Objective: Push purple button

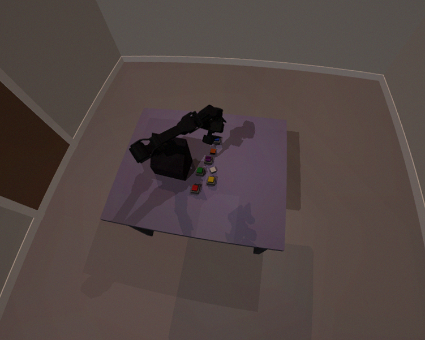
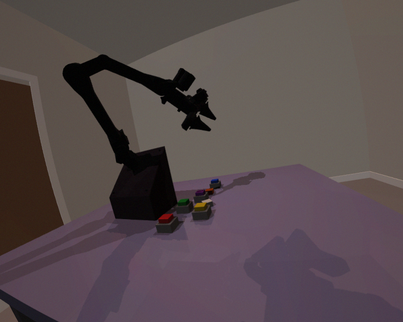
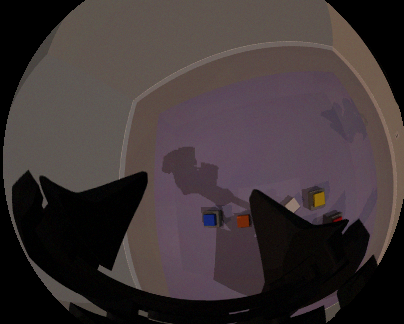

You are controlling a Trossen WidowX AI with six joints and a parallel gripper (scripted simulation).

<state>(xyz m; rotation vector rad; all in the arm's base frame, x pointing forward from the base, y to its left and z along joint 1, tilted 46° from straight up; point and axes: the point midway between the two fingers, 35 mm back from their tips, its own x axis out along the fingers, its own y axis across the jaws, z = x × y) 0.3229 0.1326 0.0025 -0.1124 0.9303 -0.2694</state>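
Right now the purple button is 90 mm behind my gripper tip, 50 mm to the right of it and 260 mm below it. The rest, counted from my gripper tip: orange block (80 mm behind, 20 mm to the left, 280 mm below); then white block (50 mm behind, 110 mm to the right, 280 mm below); then blue button (70 mm behind, 110 mm to the left, 260 mm below).
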